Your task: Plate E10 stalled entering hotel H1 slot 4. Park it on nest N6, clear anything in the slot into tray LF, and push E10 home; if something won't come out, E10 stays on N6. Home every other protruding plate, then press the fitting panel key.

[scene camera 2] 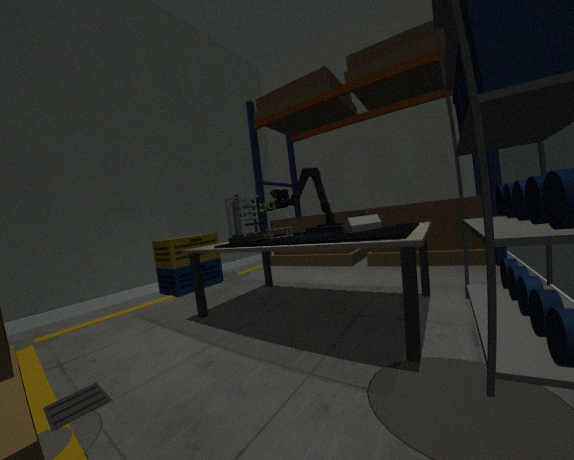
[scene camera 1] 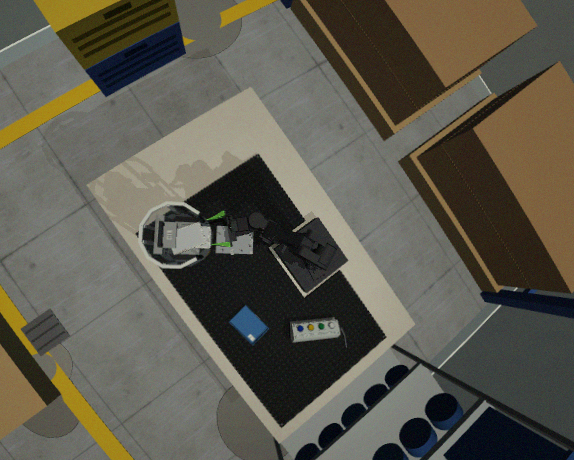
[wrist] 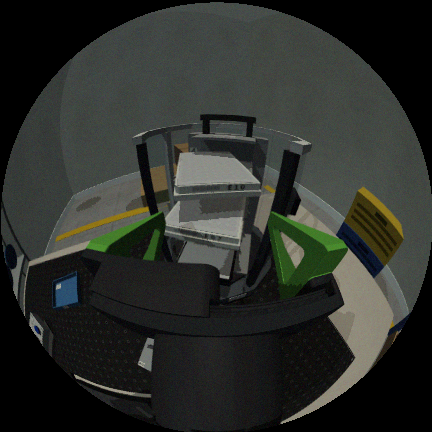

Labels:
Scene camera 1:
round plate rack: 157, 231
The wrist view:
round plate rack: 276, 159

